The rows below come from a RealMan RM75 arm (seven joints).
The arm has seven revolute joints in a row. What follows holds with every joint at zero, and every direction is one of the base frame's. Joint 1 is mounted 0.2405 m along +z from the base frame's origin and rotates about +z. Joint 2 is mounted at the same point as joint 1 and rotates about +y. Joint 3 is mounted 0.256 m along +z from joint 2 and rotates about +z. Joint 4 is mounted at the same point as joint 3 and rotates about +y. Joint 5 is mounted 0.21 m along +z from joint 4 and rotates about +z. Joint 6 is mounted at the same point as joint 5 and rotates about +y. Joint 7 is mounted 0.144 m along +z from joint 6 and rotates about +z. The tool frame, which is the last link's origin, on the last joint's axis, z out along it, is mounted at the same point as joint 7; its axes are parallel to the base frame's.
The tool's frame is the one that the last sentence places.
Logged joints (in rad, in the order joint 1, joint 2, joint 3, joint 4, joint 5, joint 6, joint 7), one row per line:
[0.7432 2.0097 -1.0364 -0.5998 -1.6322 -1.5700 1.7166]
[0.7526 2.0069 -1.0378 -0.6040 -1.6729 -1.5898 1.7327]
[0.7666 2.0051 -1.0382 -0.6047 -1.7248 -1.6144 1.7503]
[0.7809 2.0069 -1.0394 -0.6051 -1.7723 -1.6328 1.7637]
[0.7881 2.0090 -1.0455 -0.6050 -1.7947 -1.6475 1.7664]
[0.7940 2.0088 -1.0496 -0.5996 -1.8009 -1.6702 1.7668]
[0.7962 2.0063 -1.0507 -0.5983 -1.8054 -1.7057 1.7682]
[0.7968 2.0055 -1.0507 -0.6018 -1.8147 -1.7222 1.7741]
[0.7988 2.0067 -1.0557 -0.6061 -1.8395 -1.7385 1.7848]
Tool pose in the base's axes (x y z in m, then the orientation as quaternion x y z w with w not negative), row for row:
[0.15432 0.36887 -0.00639 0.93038 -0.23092 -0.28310 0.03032]
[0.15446 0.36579 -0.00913 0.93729 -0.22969 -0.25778 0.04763]
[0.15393 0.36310 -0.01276 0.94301 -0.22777 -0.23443 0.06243]
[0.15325 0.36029 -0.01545 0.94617 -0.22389 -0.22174 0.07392]
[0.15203 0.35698 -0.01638 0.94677 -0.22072 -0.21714 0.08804]
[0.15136 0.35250 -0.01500 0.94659 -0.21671 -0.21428 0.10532]
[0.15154 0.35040 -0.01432 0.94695 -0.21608 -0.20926 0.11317]
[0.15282 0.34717 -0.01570 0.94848 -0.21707 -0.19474 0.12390]
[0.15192 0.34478 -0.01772 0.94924 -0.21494 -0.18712 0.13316]
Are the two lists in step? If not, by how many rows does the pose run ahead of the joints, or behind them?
The pose runs 1 row ahead of the joints: the pose in row i belongs to the joints in row i + 1.
